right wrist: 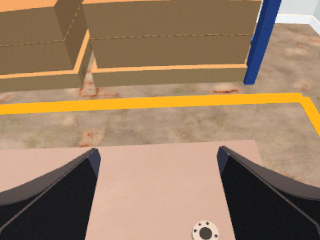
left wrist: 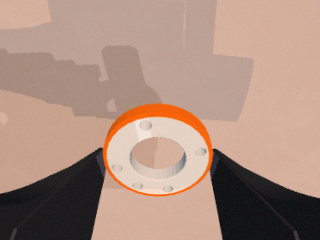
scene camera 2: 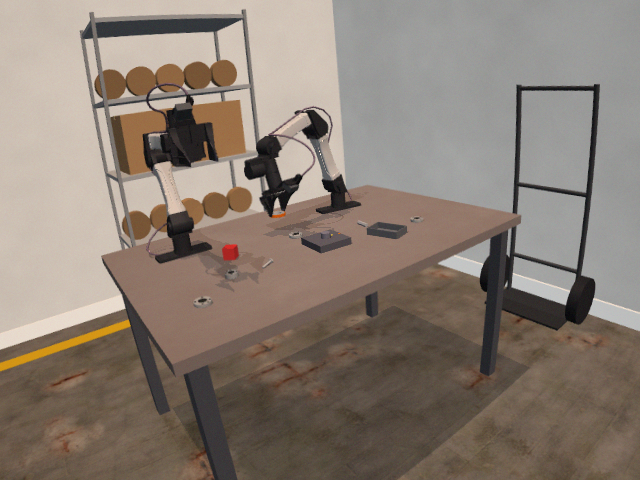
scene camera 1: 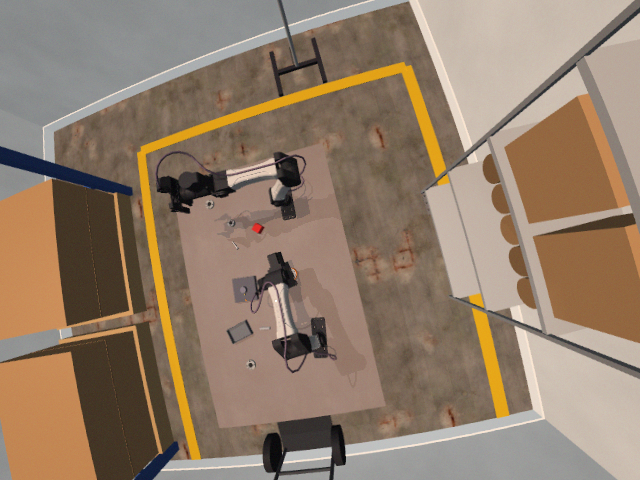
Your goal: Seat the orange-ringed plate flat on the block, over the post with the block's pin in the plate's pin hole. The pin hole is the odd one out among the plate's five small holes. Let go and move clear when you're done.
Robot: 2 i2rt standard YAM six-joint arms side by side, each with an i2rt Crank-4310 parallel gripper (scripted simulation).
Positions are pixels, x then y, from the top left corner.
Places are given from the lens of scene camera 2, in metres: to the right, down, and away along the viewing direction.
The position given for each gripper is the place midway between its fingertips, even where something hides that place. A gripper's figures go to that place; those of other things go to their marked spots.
left gripper (scene camera 2: 277, 214): -0.17, -0.10, 1.64
right gripper (scene camera 2: 204, 161): -0.30, -0.20, 1.06
dark block (scene camera 2: 328, 240): 0.03, 0.00, 1.43
